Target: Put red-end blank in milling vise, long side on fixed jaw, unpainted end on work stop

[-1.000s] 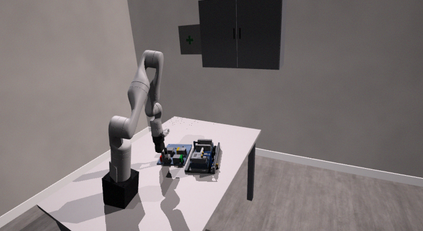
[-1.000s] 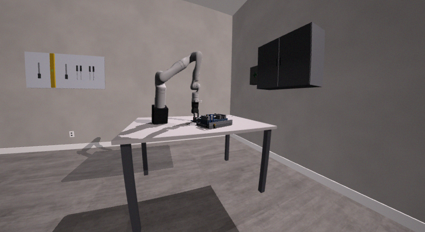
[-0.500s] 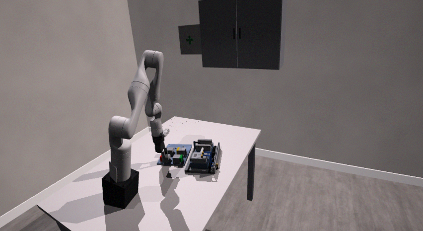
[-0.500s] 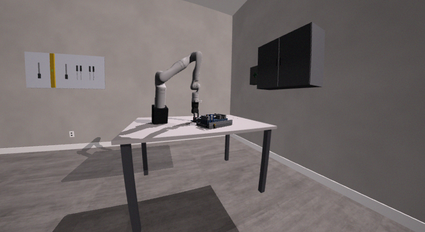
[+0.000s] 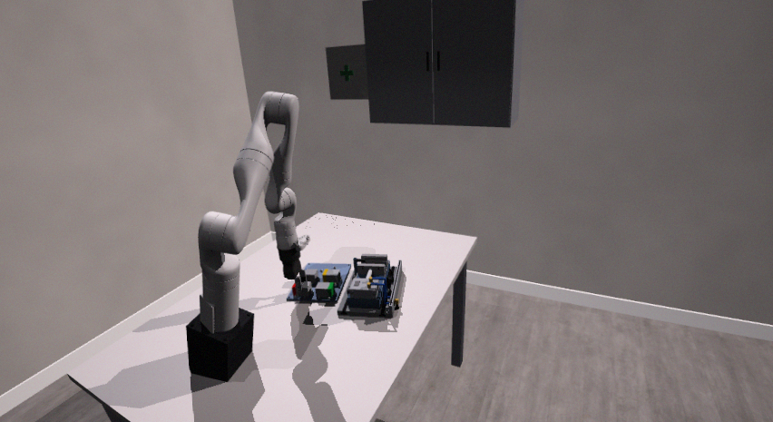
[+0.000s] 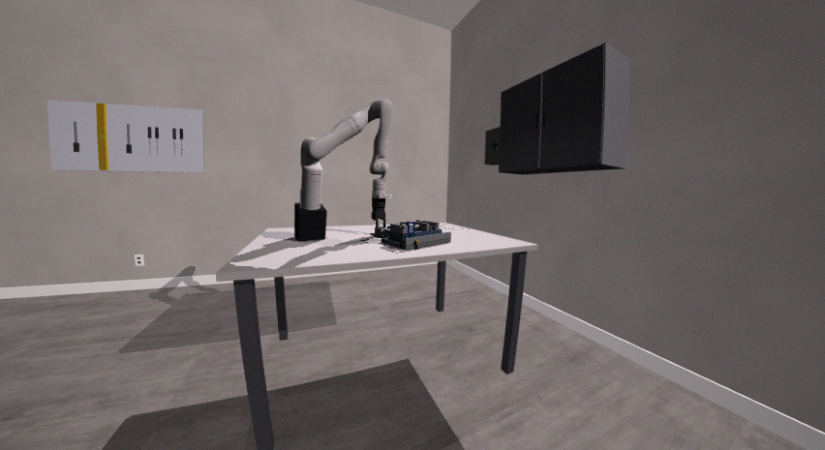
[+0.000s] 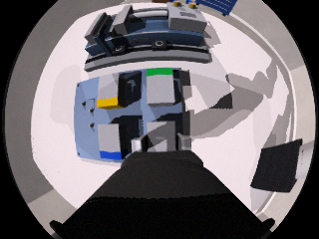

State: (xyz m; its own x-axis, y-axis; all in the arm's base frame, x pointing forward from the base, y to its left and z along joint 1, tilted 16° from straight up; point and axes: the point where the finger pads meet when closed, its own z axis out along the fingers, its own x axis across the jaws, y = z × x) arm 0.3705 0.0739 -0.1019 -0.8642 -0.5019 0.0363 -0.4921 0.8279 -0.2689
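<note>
Right now the blue blank is 80 mm ahead of my hand, 40 mm to the left of it and 20 mm below it. The rest, counted from my hand: plate: 100 mm ahead, 40 mm below; yellow blank: 120 mm ahead, 30 mm to the right, 20 mm below; green-ended blank: 40 mm ahead, 80 mm to the right, 20 mm below.
</note>
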